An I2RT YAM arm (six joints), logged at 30 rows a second.
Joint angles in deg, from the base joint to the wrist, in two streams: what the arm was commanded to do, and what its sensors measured. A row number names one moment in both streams.
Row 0, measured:
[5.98, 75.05, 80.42, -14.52, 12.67, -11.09]
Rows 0 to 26, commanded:
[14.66, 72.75, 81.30, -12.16, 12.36, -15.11]
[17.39, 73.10, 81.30, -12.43, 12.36, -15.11]
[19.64, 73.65, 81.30, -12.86, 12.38, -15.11]
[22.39, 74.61, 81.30, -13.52, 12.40, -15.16]
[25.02, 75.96, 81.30, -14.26, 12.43, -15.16]
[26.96, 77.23, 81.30, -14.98, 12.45, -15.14]
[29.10, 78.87, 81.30, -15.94, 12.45, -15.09]
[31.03, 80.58, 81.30, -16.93, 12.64, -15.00]
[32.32, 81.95, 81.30, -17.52, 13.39, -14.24]
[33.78, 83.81, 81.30, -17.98, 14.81, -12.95]
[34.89, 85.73, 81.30, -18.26, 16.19, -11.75]
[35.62, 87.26, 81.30, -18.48, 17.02, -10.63]
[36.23, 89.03, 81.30, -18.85, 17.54, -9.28]
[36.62, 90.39, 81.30, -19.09, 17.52, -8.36]
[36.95, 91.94, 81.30, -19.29, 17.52, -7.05]
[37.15, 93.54, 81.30, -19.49, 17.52, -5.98]
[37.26, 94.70, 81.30, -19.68, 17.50, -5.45]
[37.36, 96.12, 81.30, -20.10, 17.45, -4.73]
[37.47, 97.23, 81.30, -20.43, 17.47, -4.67]
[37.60, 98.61, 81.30, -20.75, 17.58, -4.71]
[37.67, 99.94, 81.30, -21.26, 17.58, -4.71]
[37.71, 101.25, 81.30, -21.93, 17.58, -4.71]
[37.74, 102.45, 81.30, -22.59, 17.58, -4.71]
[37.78, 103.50, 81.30, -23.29, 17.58, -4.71]
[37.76, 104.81, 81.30, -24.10, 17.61, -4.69]
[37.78, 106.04, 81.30, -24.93, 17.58, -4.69]
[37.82, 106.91, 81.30, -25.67, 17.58, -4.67]
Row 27, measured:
[37.41, 103.81, 81.23, -24.01, 16.67, -5.93]
